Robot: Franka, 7 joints.
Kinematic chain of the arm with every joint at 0, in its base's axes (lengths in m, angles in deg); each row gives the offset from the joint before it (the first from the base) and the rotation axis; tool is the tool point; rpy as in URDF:
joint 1: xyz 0 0 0.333 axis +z
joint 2: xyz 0 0 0 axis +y
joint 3: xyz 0 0 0.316 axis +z
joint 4: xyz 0.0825 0 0 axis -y
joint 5: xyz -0.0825 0 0.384 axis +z
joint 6: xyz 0 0 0 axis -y
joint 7: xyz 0.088 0 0 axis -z
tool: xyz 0 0 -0.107 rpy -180 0 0
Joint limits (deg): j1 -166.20..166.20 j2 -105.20..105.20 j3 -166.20..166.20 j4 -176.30..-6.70 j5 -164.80..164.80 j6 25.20..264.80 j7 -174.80..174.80
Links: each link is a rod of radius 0.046 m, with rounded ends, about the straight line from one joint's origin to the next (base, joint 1, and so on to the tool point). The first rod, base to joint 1, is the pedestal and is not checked.
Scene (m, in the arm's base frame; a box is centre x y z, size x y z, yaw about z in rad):
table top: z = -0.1
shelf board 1: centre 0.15 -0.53 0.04 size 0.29 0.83 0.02 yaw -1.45
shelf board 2: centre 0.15 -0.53 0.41 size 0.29 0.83 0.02 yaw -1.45
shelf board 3: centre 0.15 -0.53 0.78 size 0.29 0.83 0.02 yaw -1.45
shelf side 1: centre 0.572 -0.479 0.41 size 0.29 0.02 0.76 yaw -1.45
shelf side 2: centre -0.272 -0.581 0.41 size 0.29 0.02 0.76 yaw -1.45
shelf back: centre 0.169 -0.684 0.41 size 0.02 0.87 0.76 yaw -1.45
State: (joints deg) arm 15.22 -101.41 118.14 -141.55 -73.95 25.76 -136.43
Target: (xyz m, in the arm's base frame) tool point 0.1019 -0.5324 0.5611
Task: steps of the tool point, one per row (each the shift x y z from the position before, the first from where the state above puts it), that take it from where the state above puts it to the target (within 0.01 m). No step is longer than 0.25 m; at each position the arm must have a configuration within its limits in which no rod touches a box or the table.
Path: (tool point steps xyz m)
1: 0.0467 0.0559 0.0915
2: 0.0988 0.0269 0.1041
3: 0.1355 -0.0322 0.1002
4: 0.1381 -0.1096 0.0789
5: 0.0959 -0.1823 0.0433
6: 0.0148 -0.2248 -0.0011
7: -0.0855 -0.2179 -0.0452
8: -0.1759 -0.1569 -0.0811

